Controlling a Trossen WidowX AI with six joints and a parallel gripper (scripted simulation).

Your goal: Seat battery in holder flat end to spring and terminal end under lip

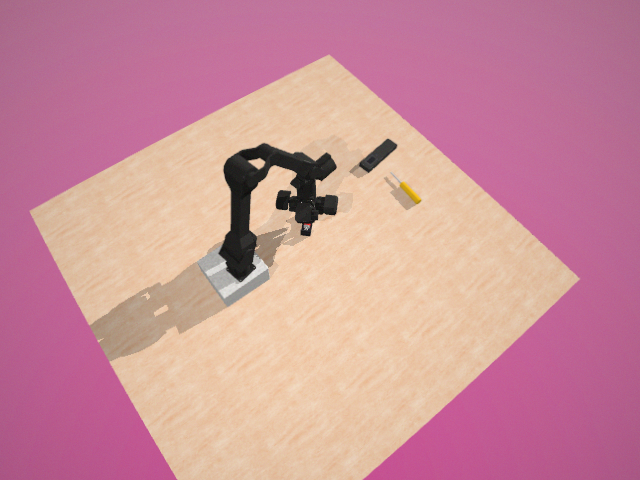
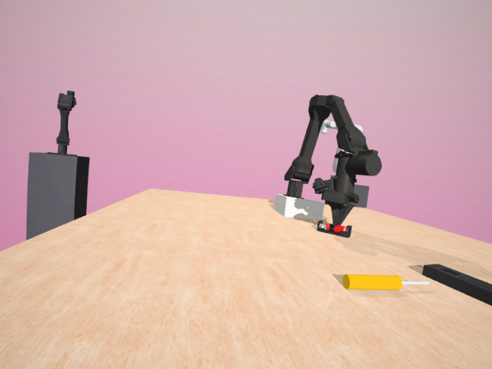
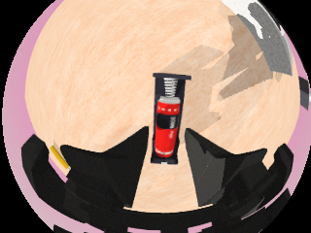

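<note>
Now: gripper tip 1 cm above the battery. The rest, counted from my gripper tip: yellow-handled screwdriver (32 cm ahead, 14 cm to the right, 1 cm below).
</note>
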